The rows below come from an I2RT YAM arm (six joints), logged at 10 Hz.
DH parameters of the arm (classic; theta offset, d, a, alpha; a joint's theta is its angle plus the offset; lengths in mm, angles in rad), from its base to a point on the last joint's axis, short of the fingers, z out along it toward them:
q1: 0 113.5 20 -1.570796
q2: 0 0 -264 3.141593
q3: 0.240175 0 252.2 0
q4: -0.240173 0 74 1.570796
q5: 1.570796 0 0 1.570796
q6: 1.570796 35.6 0 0
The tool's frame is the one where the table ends.
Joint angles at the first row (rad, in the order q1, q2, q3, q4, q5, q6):
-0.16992, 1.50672, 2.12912, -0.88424, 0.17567, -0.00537
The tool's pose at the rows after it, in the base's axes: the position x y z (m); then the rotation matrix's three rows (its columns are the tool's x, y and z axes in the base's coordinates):
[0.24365 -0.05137 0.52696], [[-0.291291 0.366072 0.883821], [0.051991 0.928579 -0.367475], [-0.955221 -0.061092 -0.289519]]
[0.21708 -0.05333 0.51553], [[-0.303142 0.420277 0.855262], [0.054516 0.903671 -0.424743], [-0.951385 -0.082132 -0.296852]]
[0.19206 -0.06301 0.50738], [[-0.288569 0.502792 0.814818], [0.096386 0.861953 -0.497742], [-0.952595 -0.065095 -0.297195]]
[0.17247 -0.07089 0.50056], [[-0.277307 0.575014 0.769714], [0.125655 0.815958 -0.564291], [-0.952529 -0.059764 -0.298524]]
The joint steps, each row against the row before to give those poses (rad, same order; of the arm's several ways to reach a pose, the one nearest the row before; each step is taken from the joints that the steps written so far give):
-0.00860, -0.11019, -0.14542, -0.00320, 0.03048, 0.00480
-0.02342, -0.11196, -0.13316, 0.01032, 0.04093, -0.00705
-0.06899, -0.08732, -0.09042, 0.00126, 0.01751, 0.02382
-0.06591, -0.06348, -0.06321, -0.00331, 0.01731, 0.01185

